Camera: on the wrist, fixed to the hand. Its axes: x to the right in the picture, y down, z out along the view.
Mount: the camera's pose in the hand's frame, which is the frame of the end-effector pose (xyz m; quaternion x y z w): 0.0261 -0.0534 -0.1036 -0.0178 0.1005 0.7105 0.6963
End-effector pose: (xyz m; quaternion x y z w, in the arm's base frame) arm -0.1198 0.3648 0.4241 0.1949 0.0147 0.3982 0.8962
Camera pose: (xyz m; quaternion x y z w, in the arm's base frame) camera -0.0830 0.3862 0.3125 0.0902 -0.0453 0.9339 0.3431
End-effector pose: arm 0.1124 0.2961 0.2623 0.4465 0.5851 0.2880 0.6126
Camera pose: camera 0.0063 0.3175 0.2117 0.6868 0.1466 0.6911 0.1711
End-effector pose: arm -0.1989 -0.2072 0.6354 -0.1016 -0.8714 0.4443 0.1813
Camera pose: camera -0.1815 -0.1532 0.7405 0.7378 0.5243 -0.4125 0.1037
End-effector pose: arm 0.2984 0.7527 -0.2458 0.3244 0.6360 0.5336 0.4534
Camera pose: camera 0.1967 0.7245 -0.3018 -0.6160 -0.2484 -0.7376 0.1216
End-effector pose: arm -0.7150 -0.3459 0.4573 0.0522 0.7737 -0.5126 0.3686
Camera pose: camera -0.8119 -0.2925 0.5023 0.6310 0.5478 -0.0760 0.5440
